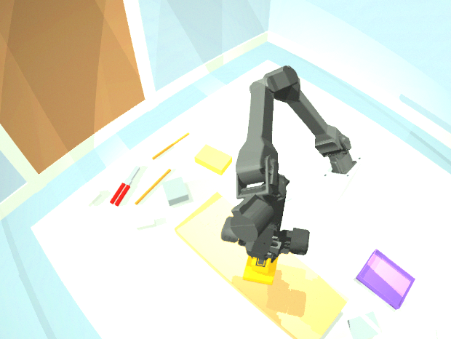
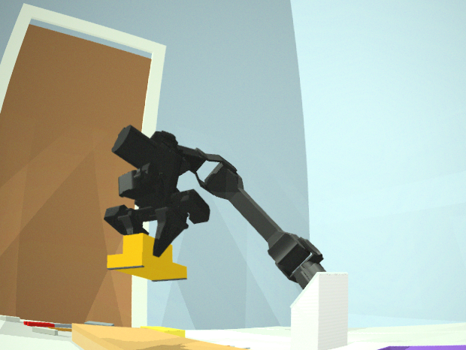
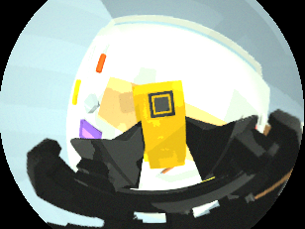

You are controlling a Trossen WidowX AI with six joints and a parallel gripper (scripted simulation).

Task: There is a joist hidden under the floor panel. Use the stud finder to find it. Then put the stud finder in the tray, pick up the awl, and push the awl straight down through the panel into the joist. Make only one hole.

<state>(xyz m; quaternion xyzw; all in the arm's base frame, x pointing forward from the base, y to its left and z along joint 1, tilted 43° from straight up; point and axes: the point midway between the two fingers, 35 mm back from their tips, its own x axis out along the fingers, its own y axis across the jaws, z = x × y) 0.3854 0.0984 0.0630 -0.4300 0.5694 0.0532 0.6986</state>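
The purple tray lies 290 mm to the left of my gripper tip, 280 mm behind it and 170 mm below it. Round my gripper tip: awl (220 mm behind, 170 mm below, 130 mm to the right); yellow block (400 mm to the right, 180 mm behind, 160 mm below); yellow stud finder (20 mm above).
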